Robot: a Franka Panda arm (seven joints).
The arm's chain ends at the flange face. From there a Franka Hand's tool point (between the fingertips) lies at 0.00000 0.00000 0.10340 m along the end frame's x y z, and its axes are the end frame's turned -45 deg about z.
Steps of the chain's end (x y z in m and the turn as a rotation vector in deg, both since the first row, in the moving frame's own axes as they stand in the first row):
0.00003 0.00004 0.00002 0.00 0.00 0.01
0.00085 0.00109 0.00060 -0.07 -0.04 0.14
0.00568 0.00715 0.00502 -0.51 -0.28 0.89
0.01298 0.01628 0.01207 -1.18 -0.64 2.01
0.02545 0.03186 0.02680 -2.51 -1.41 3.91
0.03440 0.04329 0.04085 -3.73 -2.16 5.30
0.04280 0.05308 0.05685 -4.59 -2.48 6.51
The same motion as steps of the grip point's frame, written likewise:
-0.00001 0.00005 0.00002 0.00 0.00 0.01
-0.00031 0.00141 0.00060 -0.02 -0.08 0.14
-0.00205 0.00936 0.00501 -0.16 -0.56 0.89
-0.00467 0.02134 0.01204 -0.38 -1.29 2.01
-0.00958 0.04176 0.02667 -0.78 -2.77 3.91
-0.01388 0.05659 0.04056 -1.11 -4.16 5.30
-0.01641 0.06997 0.05642 -1.49 -5.00 6.51

